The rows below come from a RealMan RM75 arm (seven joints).
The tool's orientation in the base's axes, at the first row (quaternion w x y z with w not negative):
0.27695 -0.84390 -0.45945 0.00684
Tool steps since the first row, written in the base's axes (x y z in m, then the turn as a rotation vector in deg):
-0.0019 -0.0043 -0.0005 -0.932 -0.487 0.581
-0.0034 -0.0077 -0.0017 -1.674 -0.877 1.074
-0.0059 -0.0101 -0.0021 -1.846 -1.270 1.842
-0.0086 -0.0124 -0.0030 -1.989 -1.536 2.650
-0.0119 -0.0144 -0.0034 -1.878 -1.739 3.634
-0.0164 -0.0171 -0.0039 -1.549 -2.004 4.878
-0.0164 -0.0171 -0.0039 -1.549 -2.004 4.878
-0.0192 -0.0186 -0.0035 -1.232 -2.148 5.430
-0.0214 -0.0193 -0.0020 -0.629 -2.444 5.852
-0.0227 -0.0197 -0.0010 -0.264 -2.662 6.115
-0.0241 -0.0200 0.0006 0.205 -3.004 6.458
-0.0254 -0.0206 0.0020 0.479 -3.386 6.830
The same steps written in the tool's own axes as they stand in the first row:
-0.0046 0.0006 -0.0011 -0.777 -0.788 -0.468
-0.0084 0.0014 -0.0012 -1.390 -1.428 -0.868
-0.0118 0.0007 -0.0013 -1.609 -1.758 -1.654
-0.0154 0.0000 -0.0009 -1.702 -2.138 -2.422
-0.0189 -0.0015 -0.0006 -1.557 -2.433 -3.379
-0.0237 -0.0036 -0.0002 -1.271 -2.656 -4.641
-0.0237 -0.0036 -0.0002 -1.271 -2.656 -4.641
-0.0264 -0.0053 -0.0005 -1.066 -2.611 -5.259
-0.0279 -0.0074 -0.0015 -0.846 -2.220 -5.913
-0.0287 -0.0087 -0.0022 -0.741 -1.971 -6.334
-0.0294 -0.0104 -0.0033 -0.653 -1.626 -6.907
-0.0302 -0.0118 -0.0044 -0.702 -1.429 -7.471

